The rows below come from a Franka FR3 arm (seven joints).
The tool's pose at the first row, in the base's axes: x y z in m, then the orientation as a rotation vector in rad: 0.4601, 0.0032, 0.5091, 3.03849, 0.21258, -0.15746
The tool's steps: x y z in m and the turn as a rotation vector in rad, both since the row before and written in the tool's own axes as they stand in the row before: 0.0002, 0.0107, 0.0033, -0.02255, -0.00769, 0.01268; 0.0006, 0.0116, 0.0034, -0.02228, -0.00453, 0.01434; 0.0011, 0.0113, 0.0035, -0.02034, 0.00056, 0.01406; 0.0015, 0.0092, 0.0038, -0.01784, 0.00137, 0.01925; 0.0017, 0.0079, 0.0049, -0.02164, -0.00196, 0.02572; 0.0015, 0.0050, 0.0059, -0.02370, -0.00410, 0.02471; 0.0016, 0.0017, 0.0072, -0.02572, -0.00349, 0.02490; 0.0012, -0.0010, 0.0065, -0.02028, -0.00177, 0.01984; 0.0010, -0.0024, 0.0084, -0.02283, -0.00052, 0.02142; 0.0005, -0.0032, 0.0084, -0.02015, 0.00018, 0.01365; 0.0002, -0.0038, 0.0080, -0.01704, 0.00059, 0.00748
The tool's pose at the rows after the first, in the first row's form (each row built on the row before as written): 0.4615, -0.0076, 0.5067, 3.01567, 0.19314, -0.16466; 0.4633, -0.0194, 0.5045, 2.99350, 0.17174, -0.16690; 0.4654, -0.0309, 0.5024, 2.97379, 0.15149, -0.16183; 0.4675, -0.0404, 0.4999, 2.95662, 0.12378, -0.15527; 0.4694, -0.0489, 0.4963, 2.93505, 0.08658, -0.15238; 0.4707, -0.0549, 0.4914, 2.91079, 0.05113, -0.15258; 0.4717, -0.0581, 0.4846, 2.88418, 0.01614, -0.15168; 0.4722, -0.0588, 0.4780, 2.86300, -0.01119, -0.14951; 0.4723, -0.0588, 0.4692, 2.83903, -0.03998, -0.14515; 0.4720, -0.0582, 0.4602, 2.81806, -0.05752, -0.14156; 0.4715, -0.0571, 0.4514, 2.80057, -0.06640, -0.13885
